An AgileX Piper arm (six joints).
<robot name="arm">
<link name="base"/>
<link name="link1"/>
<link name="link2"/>
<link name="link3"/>
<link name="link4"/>
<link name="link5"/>
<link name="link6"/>
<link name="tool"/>
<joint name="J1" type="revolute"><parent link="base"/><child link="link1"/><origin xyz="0.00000 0.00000 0.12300" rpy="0.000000 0.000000 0.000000"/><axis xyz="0 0 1"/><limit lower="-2.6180" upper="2.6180"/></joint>
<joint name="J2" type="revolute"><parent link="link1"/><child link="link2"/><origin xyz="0.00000 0.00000 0.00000" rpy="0.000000 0.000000 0.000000"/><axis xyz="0 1 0"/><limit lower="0.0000" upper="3.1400"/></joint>
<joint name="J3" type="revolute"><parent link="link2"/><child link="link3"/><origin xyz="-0.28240 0.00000 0.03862" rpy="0.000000 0.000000 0.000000"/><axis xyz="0 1 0"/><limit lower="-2.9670" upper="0.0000"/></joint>
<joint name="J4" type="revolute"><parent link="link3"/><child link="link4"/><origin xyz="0.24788 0.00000 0.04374" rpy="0.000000 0.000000 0.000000"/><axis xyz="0.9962 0 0.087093"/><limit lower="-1.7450" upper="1.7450"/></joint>
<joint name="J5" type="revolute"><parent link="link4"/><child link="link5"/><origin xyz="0.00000 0.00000 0.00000" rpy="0.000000 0.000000 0.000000"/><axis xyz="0 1 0"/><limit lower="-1.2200" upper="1.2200"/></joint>
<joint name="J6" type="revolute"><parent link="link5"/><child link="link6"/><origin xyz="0.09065 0.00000 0.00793" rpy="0.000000 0.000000 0.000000"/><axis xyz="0.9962 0 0.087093"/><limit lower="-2.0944" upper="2.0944"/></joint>
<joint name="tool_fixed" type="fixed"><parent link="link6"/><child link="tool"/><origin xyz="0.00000 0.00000 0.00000" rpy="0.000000 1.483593 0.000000"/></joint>
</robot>
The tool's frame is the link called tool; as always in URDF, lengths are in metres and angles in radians.
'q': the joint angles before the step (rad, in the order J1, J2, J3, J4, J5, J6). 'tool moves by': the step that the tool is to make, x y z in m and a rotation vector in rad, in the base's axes. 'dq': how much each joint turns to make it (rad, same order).
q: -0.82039 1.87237 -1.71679 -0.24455 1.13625 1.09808
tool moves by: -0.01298 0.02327 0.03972 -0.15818 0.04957 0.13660
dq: 0.03766 -0.12877 0.04951 -0.10485 -0.02781 -0.10046
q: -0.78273 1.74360 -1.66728 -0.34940 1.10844 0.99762
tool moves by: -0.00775 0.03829 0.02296 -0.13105 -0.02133 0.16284
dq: 0.06686 -0.15670 0.13454 -0.04439 -0.11257 -0.07034
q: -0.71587 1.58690 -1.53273 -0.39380 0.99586 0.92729
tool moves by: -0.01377 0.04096 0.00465 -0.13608 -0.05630 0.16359
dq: 0.06797 -0.17744 0.20942 -0.05056 -0.18680 -0.02916
